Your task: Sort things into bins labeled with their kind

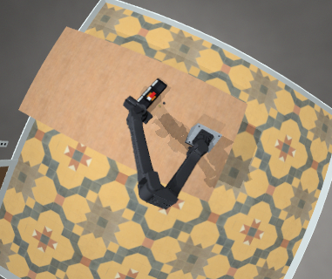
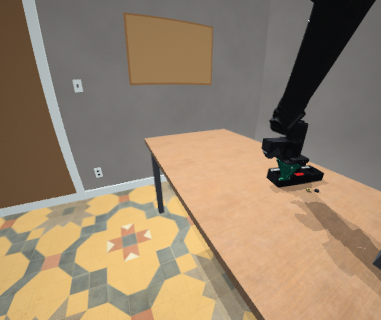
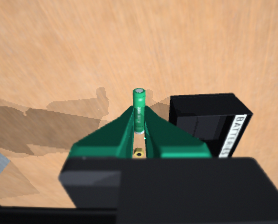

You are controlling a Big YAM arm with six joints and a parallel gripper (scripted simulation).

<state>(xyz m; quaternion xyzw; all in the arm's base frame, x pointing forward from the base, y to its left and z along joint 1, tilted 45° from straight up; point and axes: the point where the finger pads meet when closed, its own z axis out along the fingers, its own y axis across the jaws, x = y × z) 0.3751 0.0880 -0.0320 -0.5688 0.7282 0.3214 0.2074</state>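
Right now the orange block is 40 mm ahead of my hand, 160 mm to the right of it and 60 mm below it. Also, from my hand: black nut (60 mm behind, 160 mm to the right, 70 mm below); then green battery (10 mm below); then yellow nut (40 mm behind, 130 mm to the right, 70 mm below).
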